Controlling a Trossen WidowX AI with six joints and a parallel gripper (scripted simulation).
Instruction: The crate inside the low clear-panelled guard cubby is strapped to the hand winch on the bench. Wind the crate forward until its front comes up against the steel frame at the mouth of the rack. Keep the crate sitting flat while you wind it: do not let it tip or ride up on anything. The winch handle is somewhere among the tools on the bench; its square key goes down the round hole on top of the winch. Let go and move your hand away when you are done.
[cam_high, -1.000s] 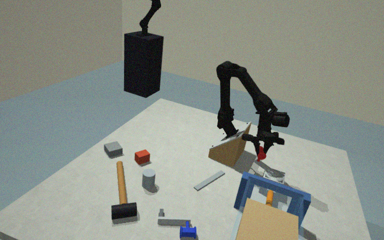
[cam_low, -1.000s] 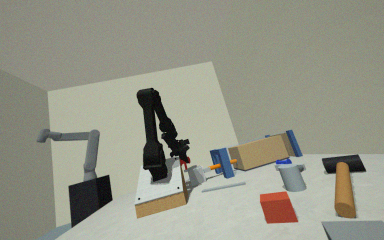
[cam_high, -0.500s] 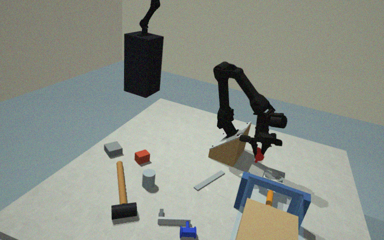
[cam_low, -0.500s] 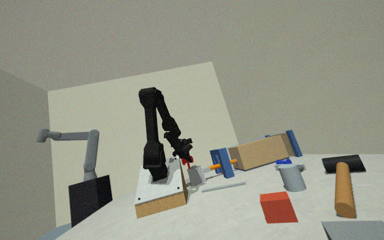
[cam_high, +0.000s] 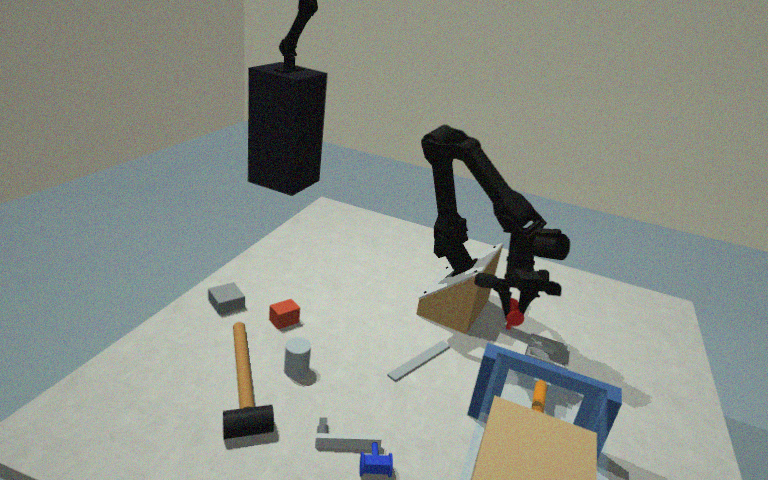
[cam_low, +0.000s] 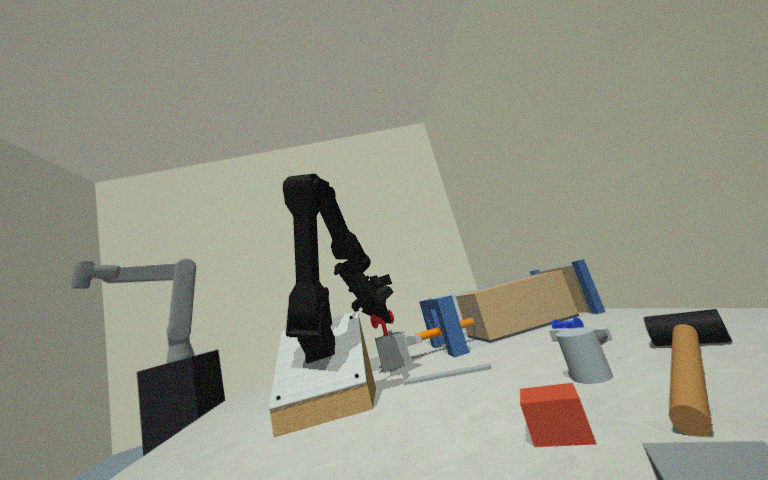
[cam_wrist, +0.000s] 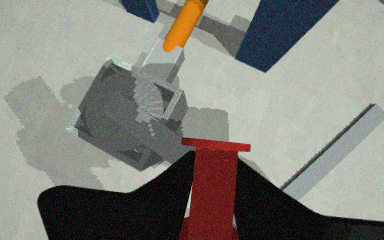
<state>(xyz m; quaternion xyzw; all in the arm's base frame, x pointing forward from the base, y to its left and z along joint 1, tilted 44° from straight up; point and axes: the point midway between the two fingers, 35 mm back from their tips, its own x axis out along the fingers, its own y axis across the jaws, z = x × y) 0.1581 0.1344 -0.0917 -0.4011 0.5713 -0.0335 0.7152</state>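
The red-knobbed crank handle lies 3 cm to the left of my gripper tip, 3 cm below it and 1 cm behind it. Also, from my gripper tip: blue steel frame (15 cm ahead, 10 cm to the left, 3 cm below); then red knob (1 cm to the right, 1 cm behind); then winch (10 cm below, 8 cm to the left, 2 cm behind).
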